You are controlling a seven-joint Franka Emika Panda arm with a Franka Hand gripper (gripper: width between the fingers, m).
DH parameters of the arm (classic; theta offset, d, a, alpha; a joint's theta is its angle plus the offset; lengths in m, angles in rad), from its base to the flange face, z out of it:
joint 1: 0 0.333 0 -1.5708
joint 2: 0 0 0 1.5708
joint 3: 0 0.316 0.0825 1.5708
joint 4: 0 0 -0.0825 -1.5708
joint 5: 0 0.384 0 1.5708
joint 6: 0 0 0.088 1.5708
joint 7: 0 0.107 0 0
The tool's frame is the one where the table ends.
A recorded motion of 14 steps. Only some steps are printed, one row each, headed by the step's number.
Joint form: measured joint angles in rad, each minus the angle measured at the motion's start. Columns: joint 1, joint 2, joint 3, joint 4, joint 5, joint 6, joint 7.
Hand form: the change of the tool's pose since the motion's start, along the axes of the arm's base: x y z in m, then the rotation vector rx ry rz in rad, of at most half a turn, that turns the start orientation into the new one. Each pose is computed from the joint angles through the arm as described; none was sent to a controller.
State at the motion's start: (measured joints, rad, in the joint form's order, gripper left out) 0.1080 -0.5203 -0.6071 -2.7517 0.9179 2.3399 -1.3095
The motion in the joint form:
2: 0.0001 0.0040 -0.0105 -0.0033 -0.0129 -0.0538 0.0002
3: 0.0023 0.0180 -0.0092 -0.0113 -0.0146 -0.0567 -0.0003
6: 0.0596 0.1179 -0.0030 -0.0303 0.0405 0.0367 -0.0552
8: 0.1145 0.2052 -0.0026 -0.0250 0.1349 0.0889 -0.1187
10: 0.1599 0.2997 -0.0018 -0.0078 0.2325 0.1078 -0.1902
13: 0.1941 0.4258 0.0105 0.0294 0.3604 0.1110 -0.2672
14: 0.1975 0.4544 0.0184 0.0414 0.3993 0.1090 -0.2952
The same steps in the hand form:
2: -0.0029 0.0049 -0.0046 0.0323 0.0176 0.0395
3: -0.0041 0.0084 -0.0123 0.0343 0.0388 0.0483
6: 0.0013 0.0215 -0.0492 -0.0268 0.0997 0.0457
8: 0.0080 0.0319 -0.0735 -0.0530 0.1277 0.0367
10: 0.0141 0.0411 -0.0966 -0.0708 0.1527 0.0392
13: 0.0231 0.0484 -0.1236 -0.0862 0.1840 0.0261
14: 0.0263 0.0503 -0.1287 -0.0896 0.1803 0.0235

